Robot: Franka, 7 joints.
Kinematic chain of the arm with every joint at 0, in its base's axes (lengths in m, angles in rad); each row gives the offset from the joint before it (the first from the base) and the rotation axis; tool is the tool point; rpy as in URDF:
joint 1: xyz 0 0 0.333 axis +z
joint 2: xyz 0 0 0 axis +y
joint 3: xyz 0 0 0.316 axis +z
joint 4: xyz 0.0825 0 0 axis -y
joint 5: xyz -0.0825 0 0.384 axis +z
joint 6: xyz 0 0 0 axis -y
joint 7: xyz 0.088 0 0 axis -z
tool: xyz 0 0 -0.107 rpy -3.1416 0 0
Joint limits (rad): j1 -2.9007..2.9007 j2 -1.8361..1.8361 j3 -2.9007..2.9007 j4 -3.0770..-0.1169 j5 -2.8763..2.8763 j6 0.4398..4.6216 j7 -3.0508..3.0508
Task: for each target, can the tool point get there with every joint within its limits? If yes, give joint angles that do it. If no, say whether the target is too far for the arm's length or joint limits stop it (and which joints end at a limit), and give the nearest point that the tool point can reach.
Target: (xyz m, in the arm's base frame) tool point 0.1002 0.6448 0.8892
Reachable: yes | joints -1.5735 -1.0706 0.5145 -0.4184 0.1342 2.5732 2.3425
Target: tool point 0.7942 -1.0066 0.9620
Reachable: no: too far | nearest point 0.4771 -0.6047 0.7108 | short by 0.570 m
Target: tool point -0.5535 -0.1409 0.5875
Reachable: yes | joints -1.4499 0.0343 -1.2969 -2.0211 0.8949 3.4596 0.2501
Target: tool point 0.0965 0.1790 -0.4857
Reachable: no: joint limits stop it (at a limit: joint 2) | nearest point 0.1039 0.1928 -0.3569 | short by 0.130 m
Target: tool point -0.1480 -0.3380 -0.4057
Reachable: no: joint limits stop it (at a limit: joint 2) | nearest point -0.1450 -0.3311 -0.3550 | short by 0.051 m
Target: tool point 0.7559 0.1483 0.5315
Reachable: yes | joints 0.7950 0.7922 -0.9707 -1.1580 0.4848 2.3693 -1.2736
